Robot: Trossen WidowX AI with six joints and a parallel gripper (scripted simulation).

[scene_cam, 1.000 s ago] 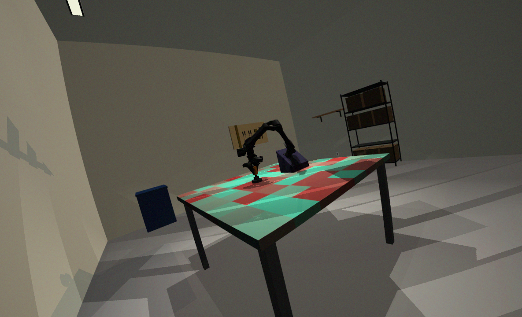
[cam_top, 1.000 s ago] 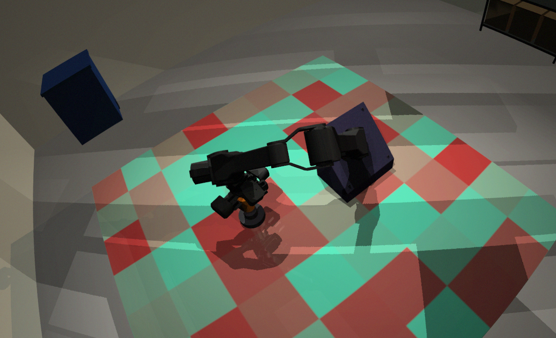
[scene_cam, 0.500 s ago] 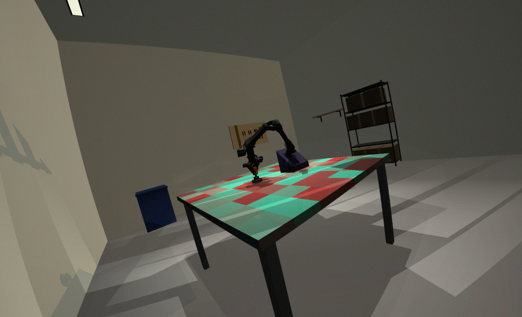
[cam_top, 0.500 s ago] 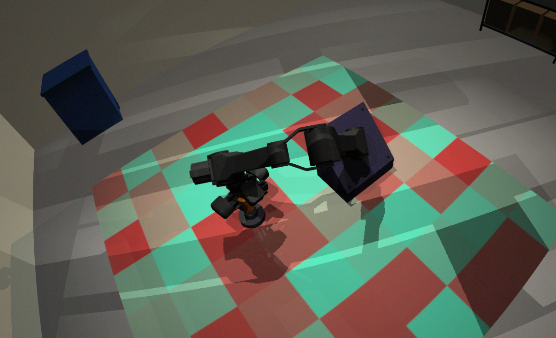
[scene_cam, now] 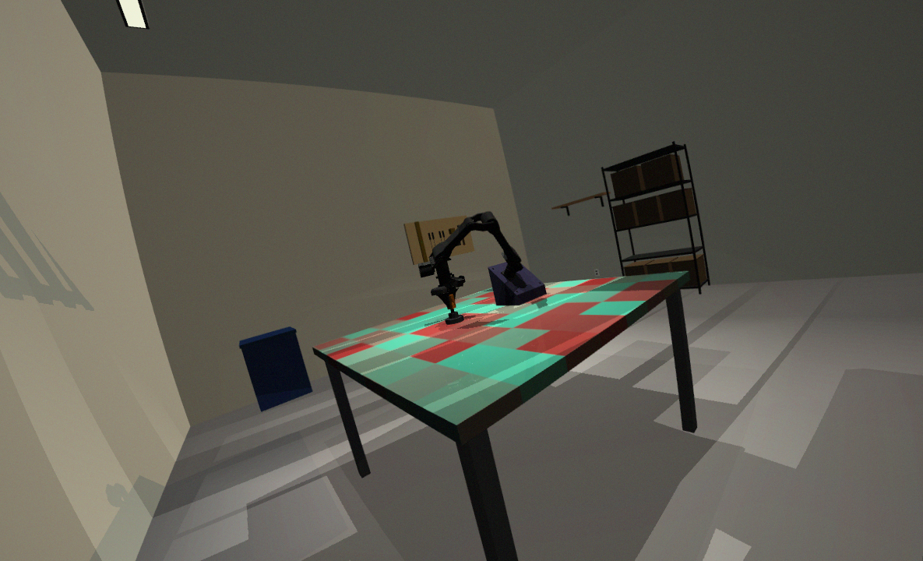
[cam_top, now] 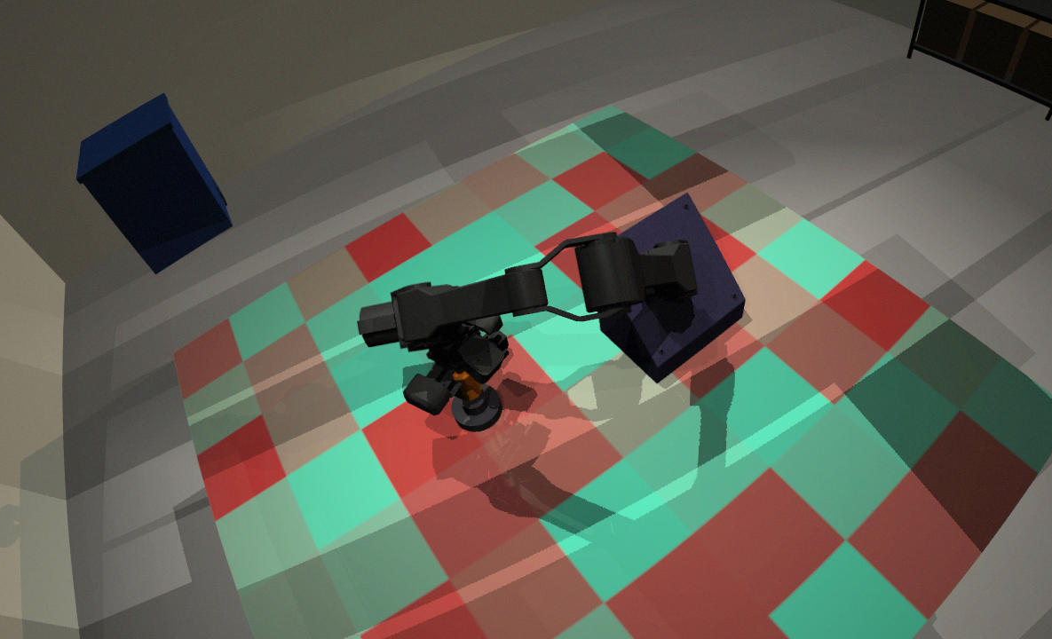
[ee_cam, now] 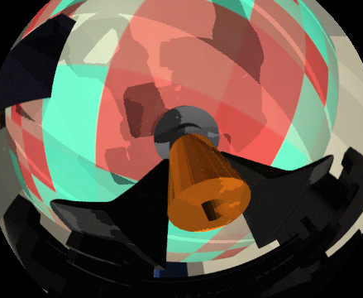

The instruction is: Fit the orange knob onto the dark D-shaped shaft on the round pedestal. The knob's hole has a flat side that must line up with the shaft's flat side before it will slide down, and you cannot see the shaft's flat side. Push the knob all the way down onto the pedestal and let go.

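Now: gripper tip 20 mm below the orange knob. From my gripper tip the other things lie so: round dark pedestal 40 mm below.
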